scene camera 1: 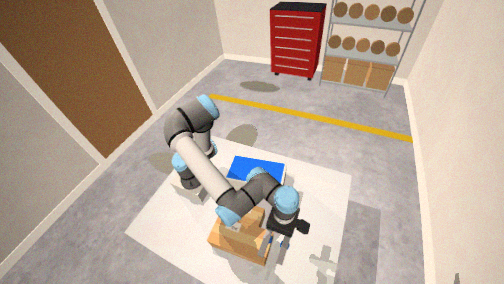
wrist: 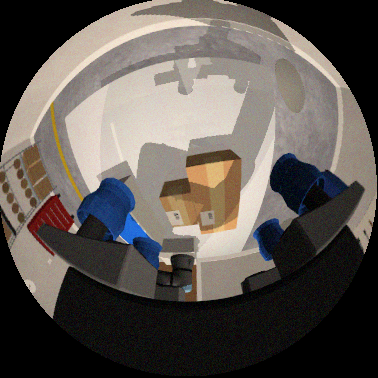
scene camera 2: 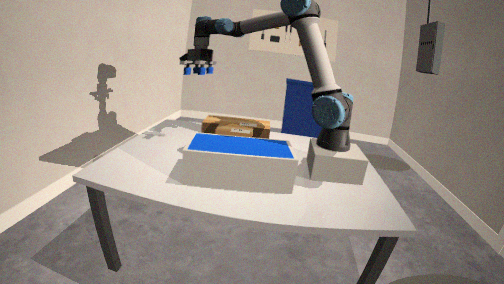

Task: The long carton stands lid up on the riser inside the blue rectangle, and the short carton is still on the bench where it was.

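Pixels of known places: hand, its tool point: (wrist: 206,221) (scene camera 2: 198,74); arm's base, origin of its link: (scene camera 1: 192,179) (wrist: 182,258) (scene camera 2: 333,145).
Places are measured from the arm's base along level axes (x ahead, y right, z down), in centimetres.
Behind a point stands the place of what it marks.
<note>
The long carton (scene camera 1: 237,241) @(z 0.1, x 43.6, y 23.0 cm) (scene camera 2: 261,130) @(z 1.2, x 31.4, y 13.1 cm) (wrist: 220,192) @(z 0.1, x 49.2, y 21.1 cm) lies on the bench, with a white label on top. The short carton (scene camera 1: 256,218) @(z 0.1, x 47.9, y 8.2 cm) (scene camera 2: 225,131) @(z 0.4, x 45.6, y 1.7 cm) (wrist: 181,201) @(z 0.1, x 47.3, y 8.5 cm) is beside it on the bench, on the side toward the riser (scene camera 2: 240,173) @(z 4.1, x 34.2, y -29.2 cm). The blue rectangle (scene camera 1: 250,164) @(z -1.8, x 31.1, y -22.5 cm) (scene camera 2: 240,145) @(z -1.8, x 36.1, y -20.1 cm) (wrist: 134,229) @(z -1.8, x 35.1, y -14.6 cm) is on the riser's top, and both cartons are apart from the riser. My suction gripper (scene camera 1: 277,242) (scene camera 2: 199,70) (wrist: 204,220) @(z -22.1, x 63.4, y 14.8 cm) is open, holds nothing and hangs high above the bench. In the scene camera 1 view the arm hides part of both cartons.
The white bench (scene camera 1: 320,195) @(z 10.2, x 77.8, y -23.0 cm) (scene camera 2: 350,210) @(z 10.2, x -2.6, y -35.1 cm) bears the arm's base block (scene camera 2: 337,167) @(z 3.9, x 0.0, y -14.3 cm), beside the riser. A red drawer cabinet (scene camera 1: 295,42) and a shelf rack (scene camera 1: 367,27) stand far off by the wall. A blue panel (scene camera 2: 298,107) stands behind the bench.
</note>
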